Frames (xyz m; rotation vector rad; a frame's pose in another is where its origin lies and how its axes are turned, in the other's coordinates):
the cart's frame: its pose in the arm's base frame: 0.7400 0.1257 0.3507 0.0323 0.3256 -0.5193
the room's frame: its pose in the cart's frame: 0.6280 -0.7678 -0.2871 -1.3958 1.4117 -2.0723
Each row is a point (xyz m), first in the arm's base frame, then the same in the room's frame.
Working: the arm's base frame: its pose in the room's frame: 0.1827 0.3488 -1.0654 -1.3040 1.8100 -1.8415

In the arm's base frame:
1: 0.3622 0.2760 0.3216
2: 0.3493 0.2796 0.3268
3: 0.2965 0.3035 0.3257
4: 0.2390 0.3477 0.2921
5: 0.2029 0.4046 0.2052
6: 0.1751 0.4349 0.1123
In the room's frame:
1: 0.0979 -0.1804 -1.2187
2: 0.1076 -0.1754 -1.2281
3: 0.1273 -0.1418 -1.2710
4: 0.1182 -0.0870 -1.3285
5: 0.0536 -0.0141 -1.3794
6: -0.0095 0.0623 -1.4020

